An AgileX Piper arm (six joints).
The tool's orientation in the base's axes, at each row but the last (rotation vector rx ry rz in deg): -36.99 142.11 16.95; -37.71 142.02 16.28; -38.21 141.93 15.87; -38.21 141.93 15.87; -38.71 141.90 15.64; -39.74 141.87 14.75; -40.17 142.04 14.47; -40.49 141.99 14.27; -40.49 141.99 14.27; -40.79 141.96 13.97
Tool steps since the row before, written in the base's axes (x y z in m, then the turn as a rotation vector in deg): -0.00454 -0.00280 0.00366 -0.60 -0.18 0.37; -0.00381 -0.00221 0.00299 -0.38 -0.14 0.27; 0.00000 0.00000 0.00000 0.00 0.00 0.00; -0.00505 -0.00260 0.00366 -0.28 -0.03 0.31; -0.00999 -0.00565 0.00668 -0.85 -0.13 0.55; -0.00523 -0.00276 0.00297 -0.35 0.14 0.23; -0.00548 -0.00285 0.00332 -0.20 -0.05 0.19; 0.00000 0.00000 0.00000 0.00 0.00 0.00; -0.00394 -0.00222 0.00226 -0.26 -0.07 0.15; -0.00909 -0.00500 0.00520 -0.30 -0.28 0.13
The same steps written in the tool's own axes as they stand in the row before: 0.00232 0.00014 -0.00604 0.30 0.17 -0.64; 0.00195 0.00023 -0.00495 0.18 0.09 -0.44; 0.00000 0.00000 0.00000 0.00 0.00 0.00; 0.00264 0.00057 -0.00620 0.04 0.13 -0.39; 0.00576 0.00070 -0.01195 0.36 0.36 -0.89; 0.00326 0.00052 -0.00574 0.06 0.31 -0.31; 0.00331 0.00060 -0.00615 0.06 0.07 -0.26; 0.00000 0.00000 0.00000 0.00 0.00 0.00; 0.00253 0.00029 -0.00437 0.13 0.08 -0.27; 0.00580 0.00078 -0.01002 0.26 -0.07 -0.33
